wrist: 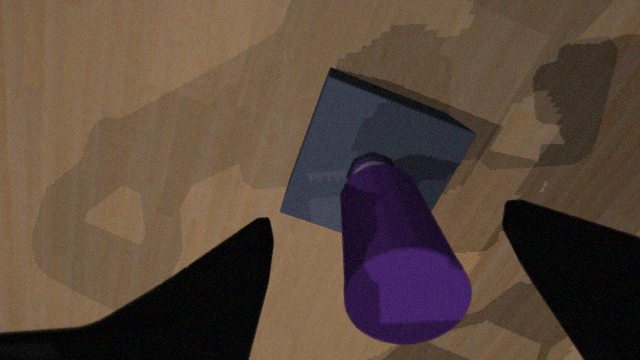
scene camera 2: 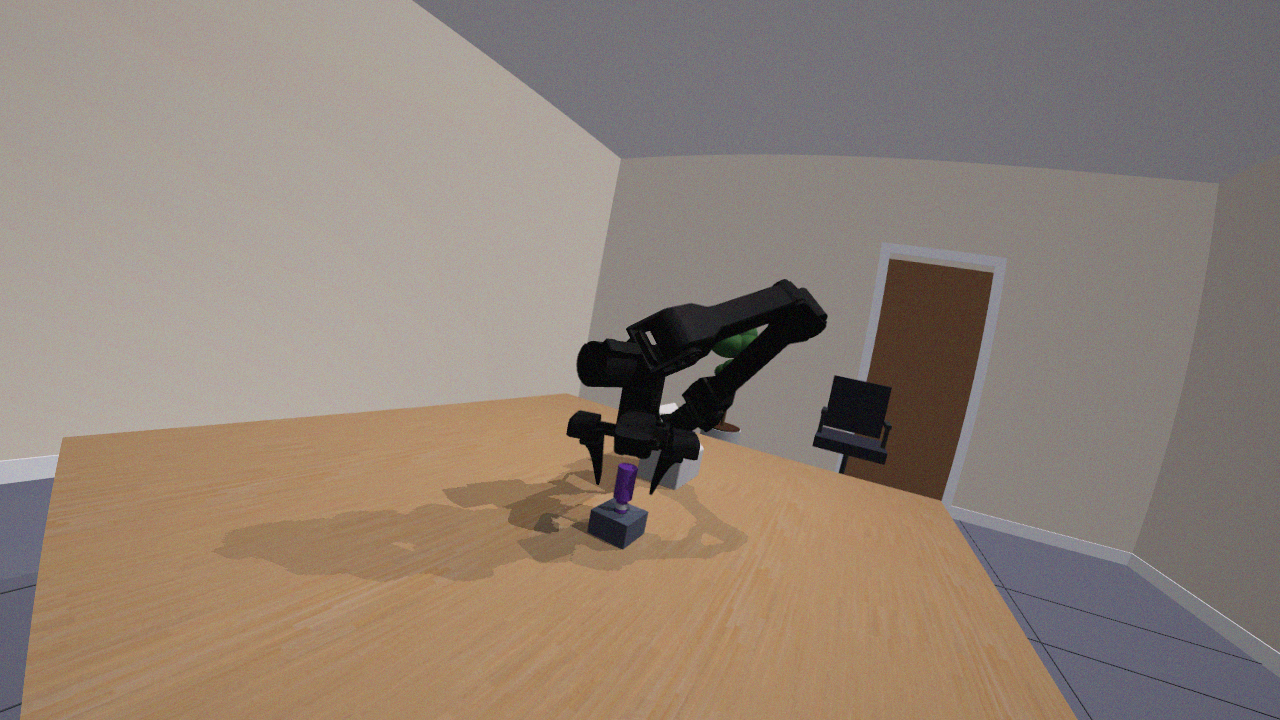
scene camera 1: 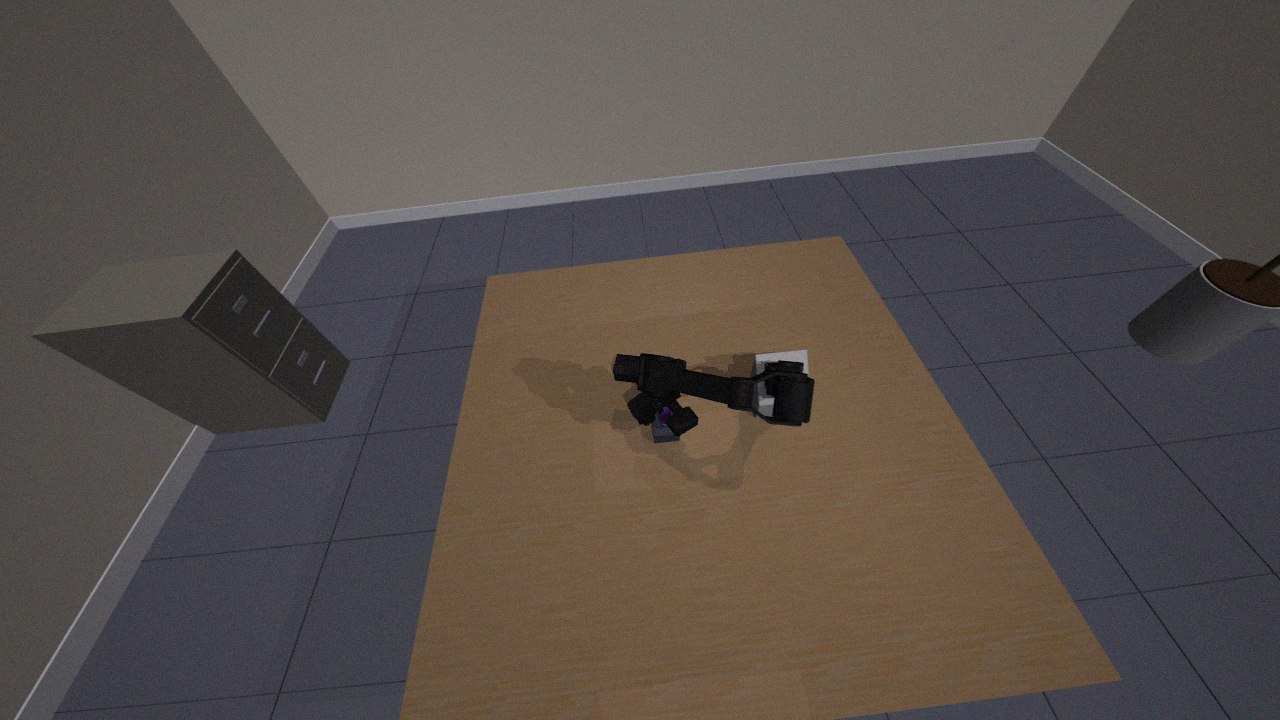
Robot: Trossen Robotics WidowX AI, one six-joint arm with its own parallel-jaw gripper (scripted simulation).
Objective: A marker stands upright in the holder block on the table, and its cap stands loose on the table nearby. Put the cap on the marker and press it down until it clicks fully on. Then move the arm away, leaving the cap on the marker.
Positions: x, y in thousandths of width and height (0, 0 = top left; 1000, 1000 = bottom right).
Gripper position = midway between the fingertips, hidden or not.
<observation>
my gripper: wrist 601, 615; scene camera 2 488, 678; scene camera 1 520, 578
</observation>
